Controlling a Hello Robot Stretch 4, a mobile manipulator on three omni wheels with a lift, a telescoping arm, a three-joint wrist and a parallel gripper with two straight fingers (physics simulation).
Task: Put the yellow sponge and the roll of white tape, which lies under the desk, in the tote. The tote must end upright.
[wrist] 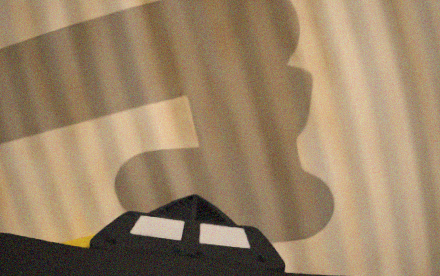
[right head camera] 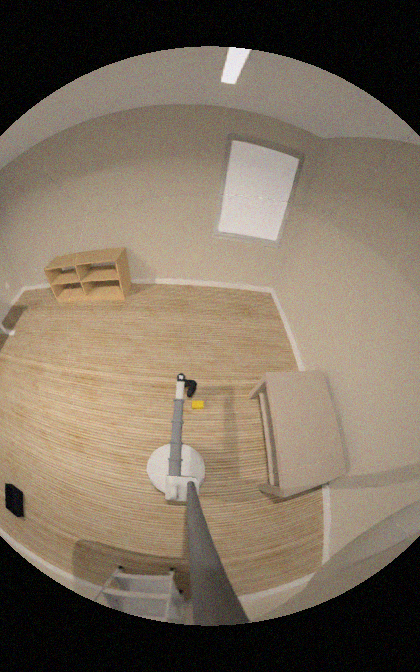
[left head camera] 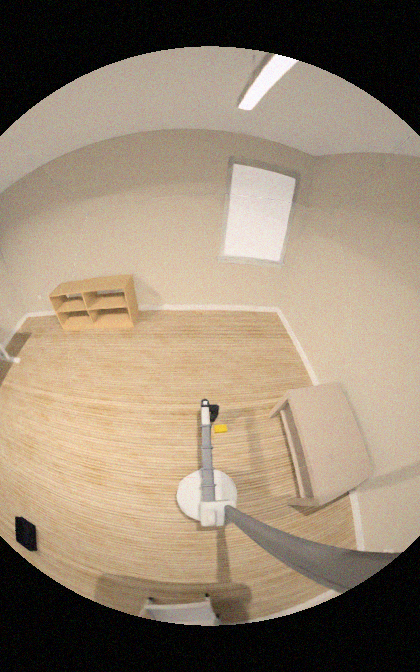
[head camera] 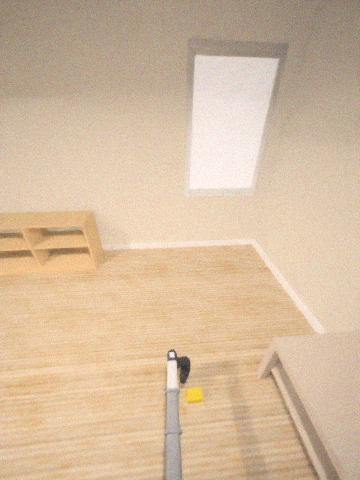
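The yellow sponge lies on the floor beside the arm. A sliver of the sponge also shows at the lower left of the wrist view, behind the gripper body. My gripper is shut and empty, its two fingertips together over the floor. In the head views it is just beyond the sponge, apart from it. A beige desk-like piece stands to the right. The white tape does not show, and I cannot make out the tote.
A wooden shelf unit stands against the far wall, at the left. A black box-like object is at the lower left. Part of a white frame on small feet shows at the bottom.
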